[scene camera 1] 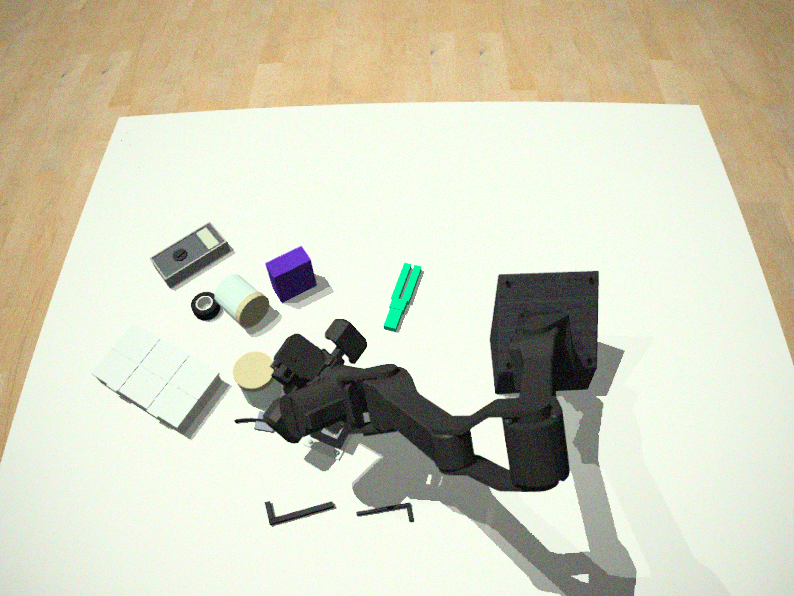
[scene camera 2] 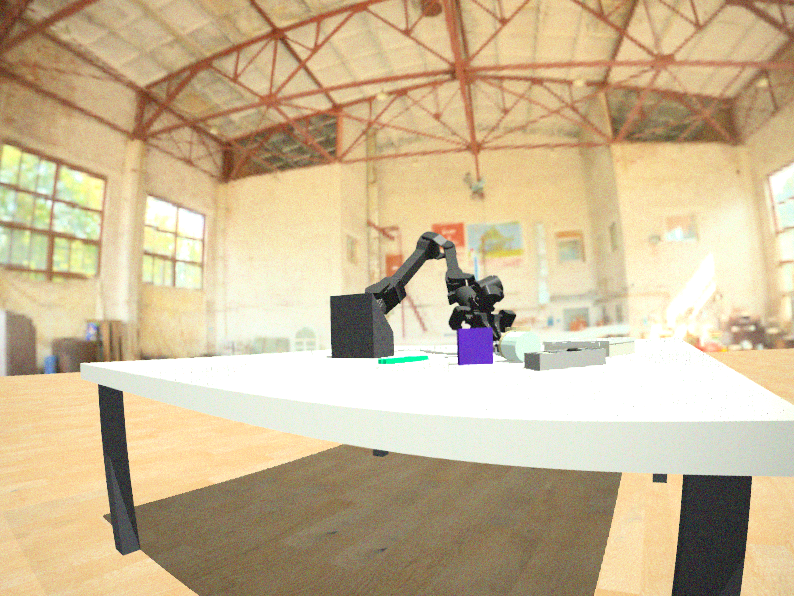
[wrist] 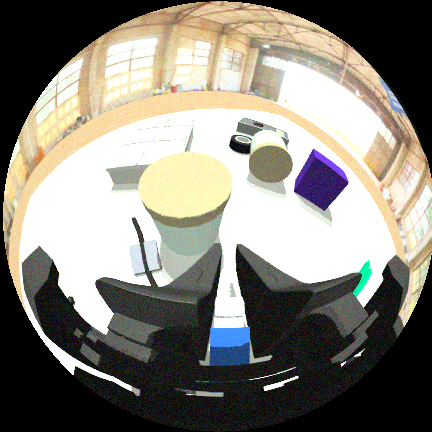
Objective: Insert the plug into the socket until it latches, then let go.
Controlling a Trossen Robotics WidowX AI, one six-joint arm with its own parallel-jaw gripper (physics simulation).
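Places are measured from the arm's base along level axes (x left, y up, z ahead), in centimetres.
Pixels of known places: gripper, fingertip midpoint: (scene camera 1: 288,373) (scene camera 2: 498,339) (wrist: 227,248); arm's base, link origin: (scene camera 1: 540,332) (scene camera 2: 367,317).
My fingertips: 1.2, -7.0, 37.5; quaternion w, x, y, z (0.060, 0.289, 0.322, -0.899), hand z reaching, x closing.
Ahead of a thing's pixels: the offset from my fingertips to its middle, as dx, dy, dz. "*": to the spot under its first point.
The plug @[+3.8, +1.3, -5.4] (wrist: 229,346) shows in the wrist view as a blue block with a pale part in front of it, low between the dark fingers. My gripper (wrist: 227,248) is shut on it. In scene camera 1 the fingers and plug are hidden under the arm, and in scene camera 2 I cannot make out the plug. The socket @[+8.5, -1.8, -5.7] (scene camera 1: 329,437), a grey housing on a light mounting plate, shows partly below the arm's wrist in scene camera 1. Its opening is hidden there, and I cannot see the socket in the wrist view. The gap between plug and socket cannot be told.
An upright jar @[+0.8, -0.5, +4.8] (scene camera 1: 254,370) (wrist: 186,187) stands near the gripper. A black cable @[* +6.0, -3.6, +6.6] (scene camera 1: 248,420) (wrist: 138,231) runs over a pale clip @[+6.2, -3.8, +3.9] (wrist: 146,257). A lying jar @[-14.7, -1.0, +9.1] (scene camera 1: 240,300), purple block @[-19.2, -0.4, +0.8] (scene camera 1: 291,274), tiled block @[-1.2, -2.3, +22.3] (scene camera 1: 157,378), green fork-shaped piece @[-15.8, -3.4, -17.5] (scene camera 1: 402,298) and two hex keys @[+19.6, -3.7, -1.9] (scene camera 1: 301,513) @[+21.5, -3.8, -14.1] (scene camera 1: 384,510) lie around.
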